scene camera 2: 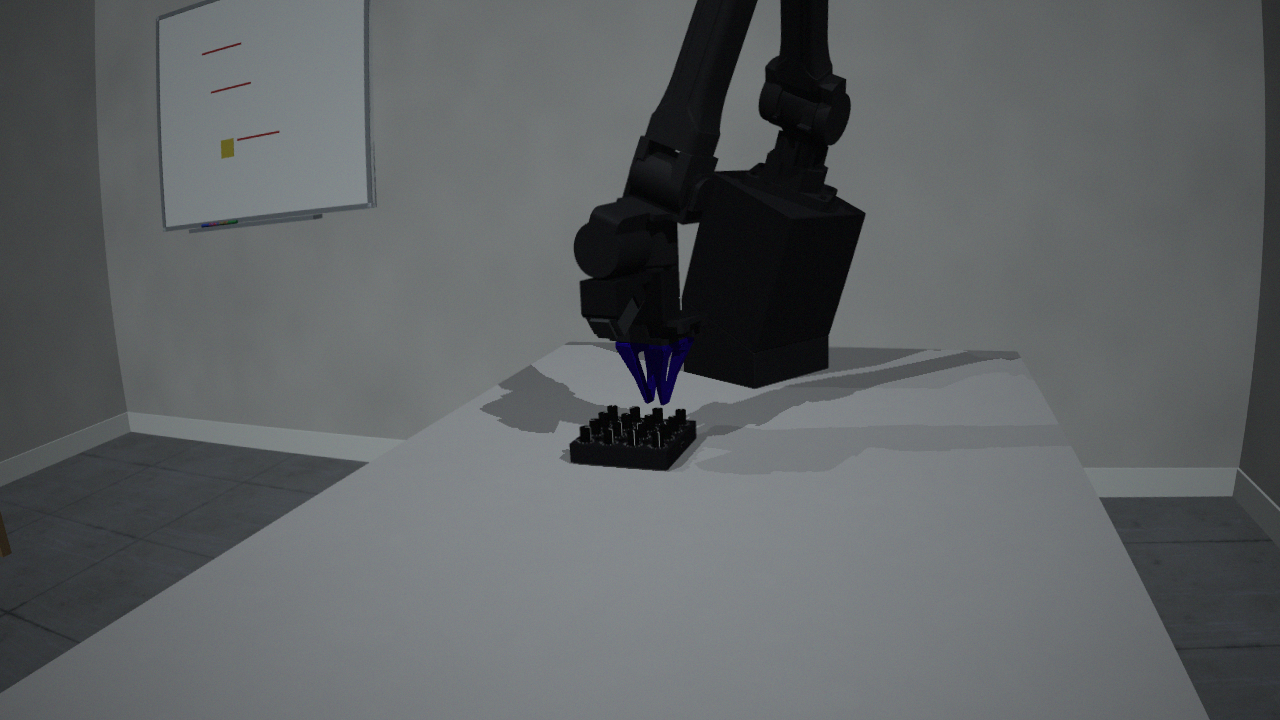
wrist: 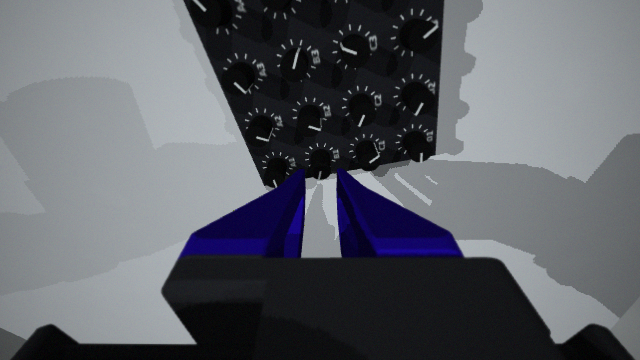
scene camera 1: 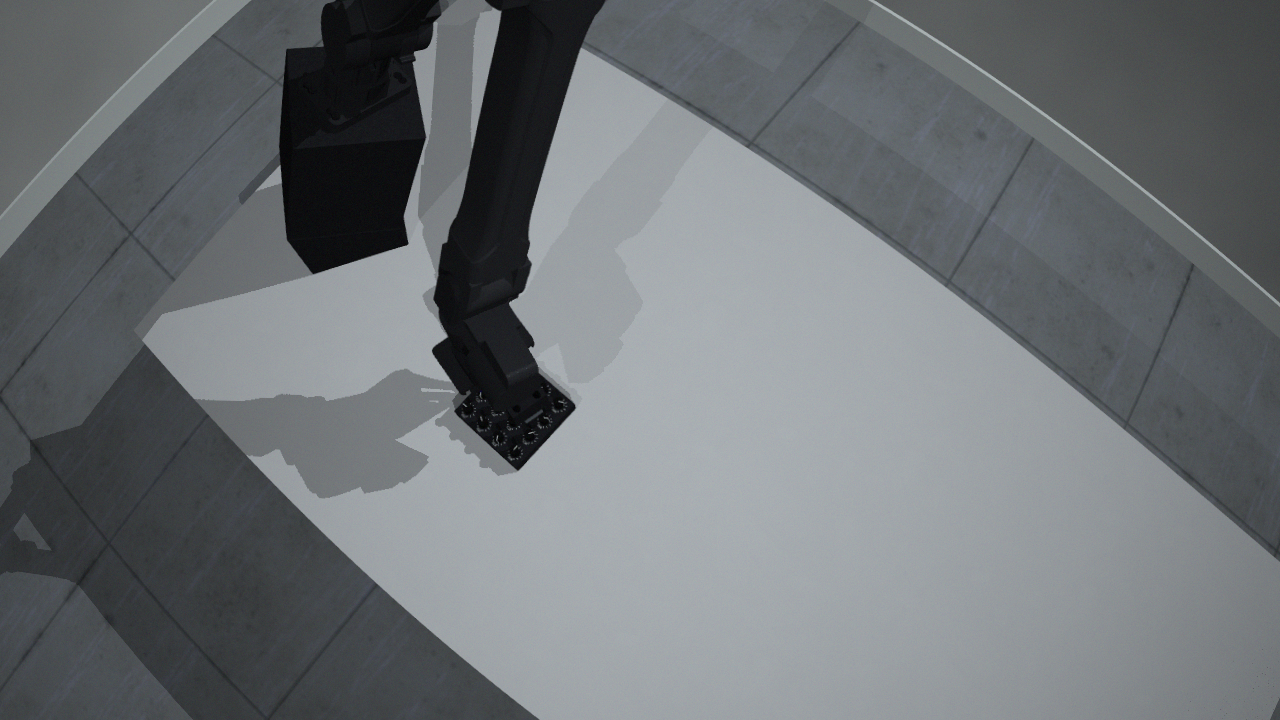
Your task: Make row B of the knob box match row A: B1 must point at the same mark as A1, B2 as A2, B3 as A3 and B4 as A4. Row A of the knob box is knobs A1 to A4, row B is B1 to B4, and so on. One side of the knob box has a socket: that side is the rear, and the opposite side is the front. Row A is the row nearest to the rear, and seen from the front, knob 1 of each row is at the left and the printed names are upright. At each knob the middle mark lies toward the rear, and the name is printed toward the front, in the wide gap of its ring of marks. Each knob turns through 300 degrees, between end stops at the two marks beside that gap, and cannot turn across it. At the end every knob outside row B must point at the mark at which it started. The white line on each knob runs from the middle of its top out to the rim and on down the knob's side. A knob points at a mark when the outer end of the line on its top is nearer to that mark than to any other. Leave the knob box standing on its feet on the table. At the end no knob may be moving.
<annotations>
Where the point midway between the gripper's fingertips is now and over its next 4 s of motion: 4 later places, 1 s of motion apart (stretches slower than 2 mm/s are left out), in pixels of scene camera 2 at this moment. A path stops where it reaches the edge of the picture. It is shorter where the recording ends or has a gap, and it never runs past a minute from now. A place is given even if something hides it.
My gripper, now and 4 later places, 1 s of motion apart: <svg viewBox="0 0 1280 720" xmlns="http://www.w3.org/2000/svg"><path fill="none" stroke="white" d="M657 403L660 406L660 413L657 384L640 376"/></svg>
</annotations>
